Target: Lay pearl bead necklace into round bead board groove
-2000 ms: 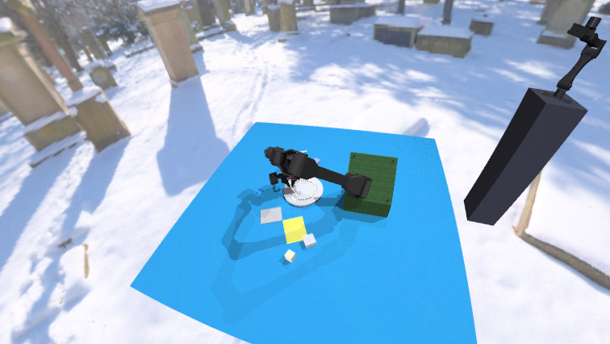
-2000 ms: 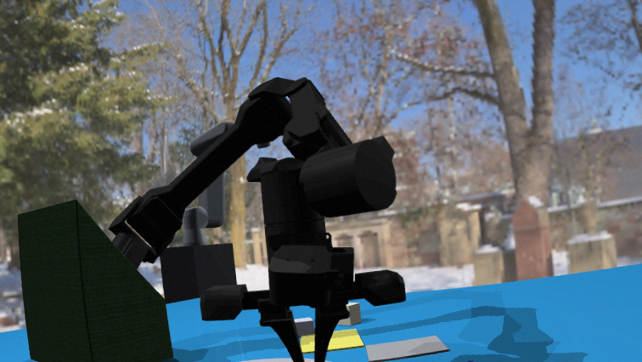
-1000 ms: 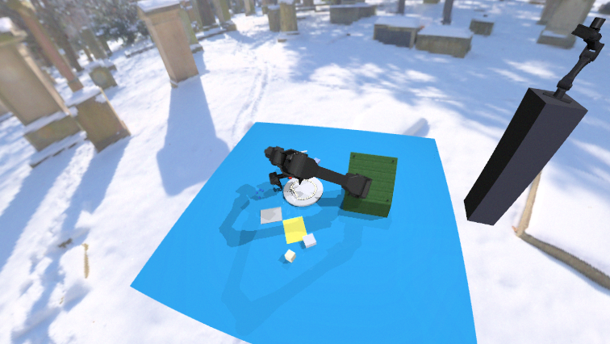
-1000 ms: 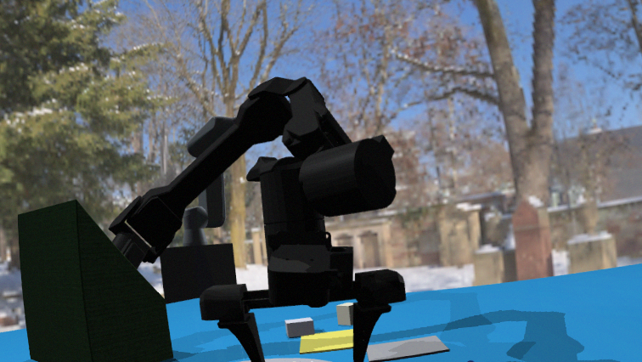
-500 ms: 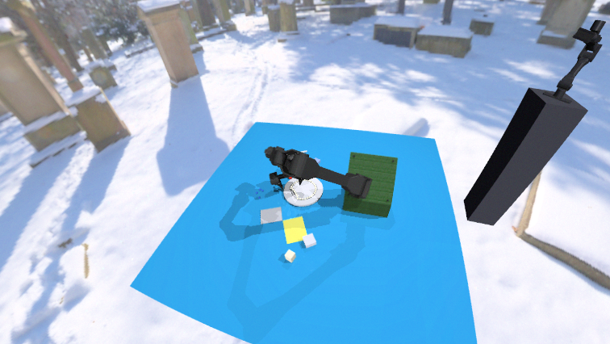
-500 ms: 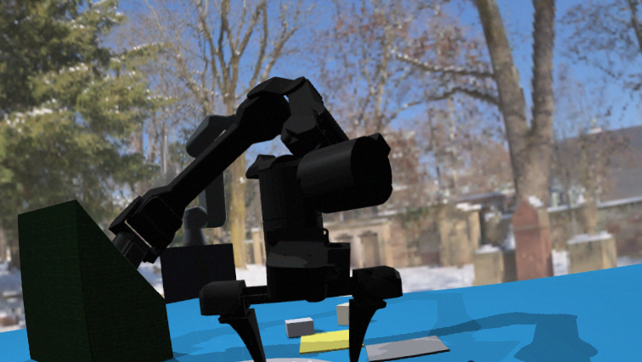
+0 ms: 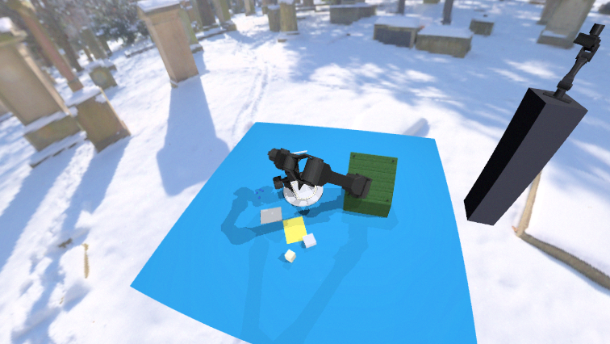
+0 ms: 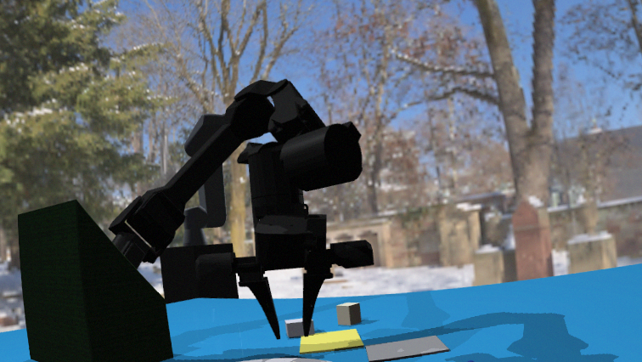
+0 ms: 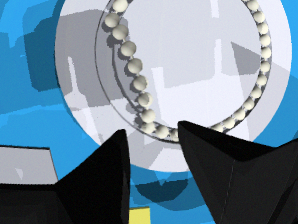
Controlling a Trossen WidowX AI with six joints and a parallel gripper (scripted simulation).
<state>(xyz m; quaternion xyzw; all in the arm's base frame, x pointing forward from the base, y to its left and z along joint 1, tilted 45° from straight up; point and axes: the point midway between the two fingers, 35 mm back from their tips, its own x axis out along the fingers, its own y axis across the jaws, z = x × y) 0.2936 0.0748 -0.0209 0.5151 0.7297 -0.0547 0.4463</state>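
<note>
Now: the round white bead board 10 mm behind my gripper tip, 50 mm to the right of it and 40 mm below it. From my gripper tip the other things lie so: yellow tile (60 mm behind, 170 mm to the left, 50 mm below); then red object (90 mm ahead, 160 mm to the right, 50 mm below); then grey tile (80 mm ahead, 140 mm to the left, 50 mm below).
</note>
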